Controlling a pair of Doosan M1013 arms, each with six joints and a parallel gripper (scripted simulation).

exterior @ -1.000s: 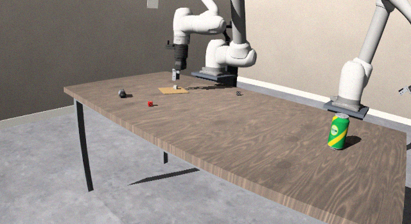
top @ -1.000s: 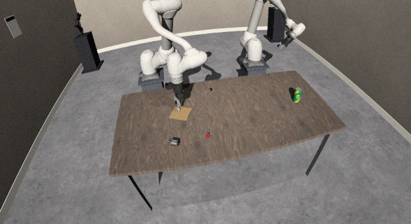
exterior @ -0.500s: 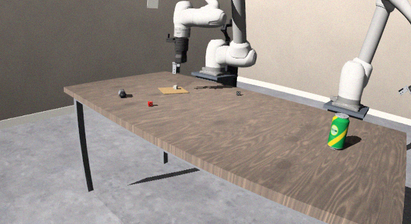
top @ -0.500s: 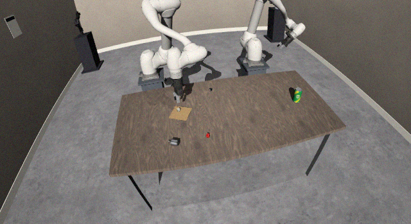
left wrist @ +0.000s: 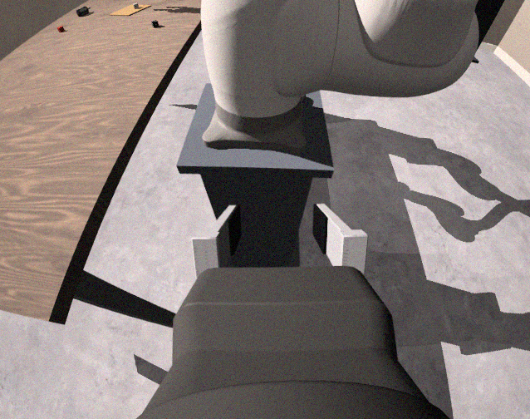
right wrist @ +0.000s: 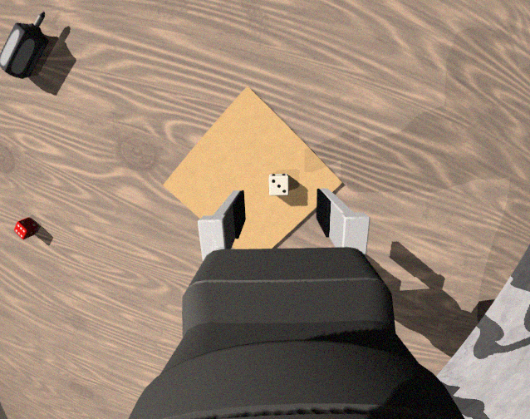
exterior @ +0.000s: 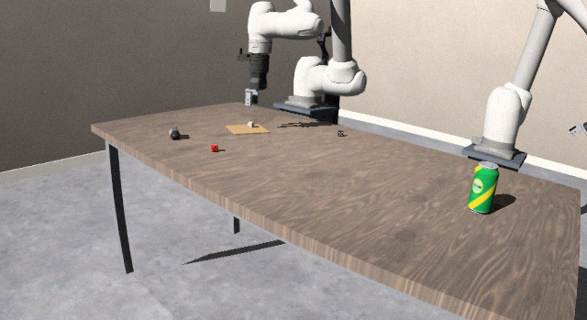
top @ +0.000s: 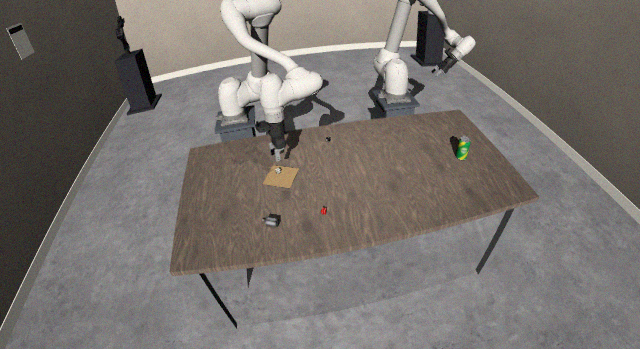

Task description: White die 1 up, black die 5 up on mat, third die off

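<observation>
The white die lies 100 mm below my right hand. The rest, counted from my right hand: tan mat: 110 mm below, 30 mm ahead, 10 mm to the left; black die: 290 mm to the left, 210 mm behind, 100 mm below; red die: 300 mm ahead, 170 mm to the left, 100 mm below.
</observation>
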